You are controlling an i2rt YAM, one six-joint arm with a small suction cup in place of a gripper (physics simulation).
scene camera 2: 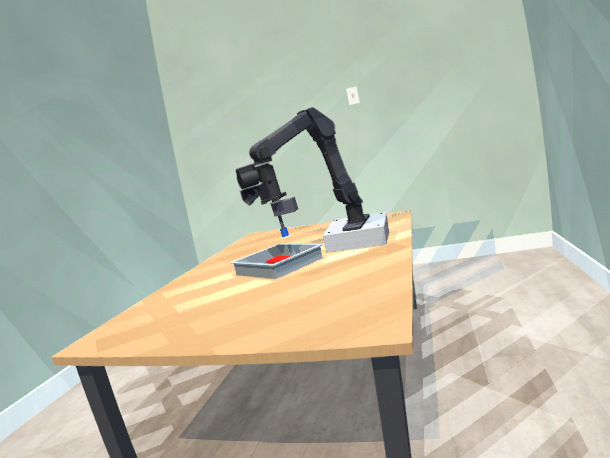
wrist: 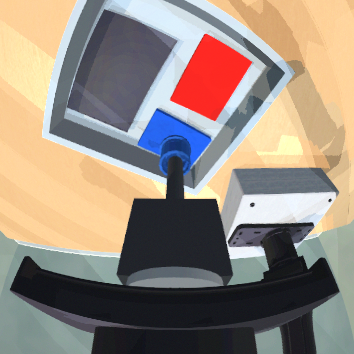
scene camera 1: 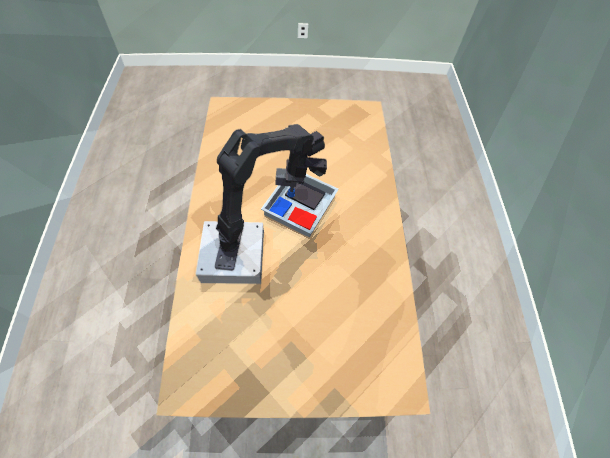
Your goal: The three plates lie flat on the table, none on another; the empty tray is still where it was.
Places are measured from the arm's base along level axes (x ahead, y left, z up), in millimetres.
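Pixels of known places: hand, its tool point: (scene camera 2: 285, 235) (wrist: 174, 148) (scene camera 1: 291, 194); arm's base, origin of its link: (scene camera 2: 356, 223) (wrist: 273, 232) (scene camera 1: 229, 245).
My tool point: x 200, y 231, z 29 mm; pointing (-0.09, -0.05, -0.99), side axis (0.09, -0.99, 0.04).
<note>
For each thing: its top centre in the pictures, then the offset to it from my tool point. Level surfaces: height alone.
- grey tray, centre of its top: (wrist: 155, 92) (scene camera 2: 276, 253) (scene camera 1: 300, 198) 37 mm ahead, 22 mm left, 53 mm down
- table, height of its surface: 104 mm down
- large dark plate, centre of its top: (wrist: 114, 72) (scene camera 1: 305, 193) 53 mm ahead, 77 mm left, 90 mm down
- red plate, centre of its top: (wrist: 211, 79) (scene camera 2: 281, 258) (scene camera 1: 302, 217) 52 mm ahead, 44 mm right, 91 mm down
- smaller blue plate, centre of its top: (wrist: 174, 141) (scene camera 1: 280, 207) 44 mm back, 7 mm right, 90 mm down
A grey tray (scene camera 1: 287, 223) (scene camera 2: 255, 271) (wrist: 110, 150) stands on the table (scene camera 1: 300, 360) (scene camera 2: 250, 325). Three plates lie flat inside it, side by side, none on another. The large dark plate (scene camera 1: 312, 199) (wrist: 122, 70) is at one side. The red plate (scene camera 1: 302, 218) (scene camera 2: 278, 259) (wrist: 211, 77) and the smaller blue plate (scene camera 1: 281, 206) (wrist: 170, 125) lie beside it. My gripper (scene camera 1: 291, 193) (scene camera 2: 284, 232) (wrist: 174, 157), a blue suction cup, hangs above the tray with no plate on it. The dark and blue plates do not show in scene camera 2.
The arm's pale base block (scene camera 1: 250, 255) (scene camera 2: 357, 240) (wrist: 280, 200) stands on the table close to the tray, at its left in scene camera 1 and at its right in scene camera 2. The tray's raised walls surround the plates.
</note>
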